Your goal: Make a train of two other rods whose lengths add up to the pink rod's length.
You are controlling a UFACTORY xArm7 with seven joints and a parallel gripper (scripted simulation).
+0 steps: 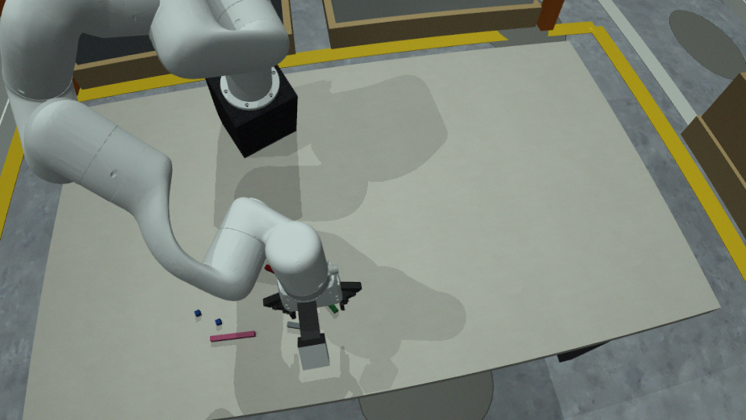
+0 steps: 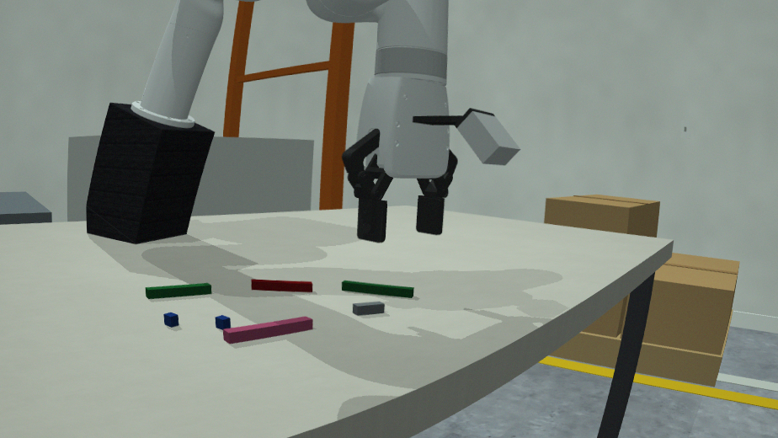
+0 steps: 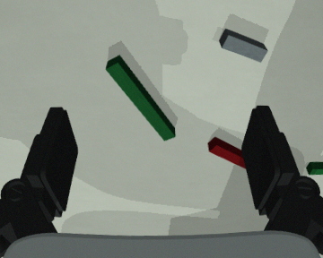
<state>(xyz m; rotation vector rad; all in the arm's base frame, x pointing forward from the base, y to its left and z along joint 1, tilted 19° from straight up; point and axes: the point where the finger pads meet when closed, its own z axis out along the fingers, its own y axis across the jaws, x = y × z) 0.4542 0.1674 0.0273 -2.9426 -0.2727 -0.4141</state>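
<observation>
Right now my hand is 80 mm above the grey rod, 50 mm to the left of it and 20 mm short of it. Round my hand: red rod (90 mm to the right, 90 mm behind, 80 mm below); pink rod (170 mm to the right, 80 mm below, 50 mm ahead).
</observation>
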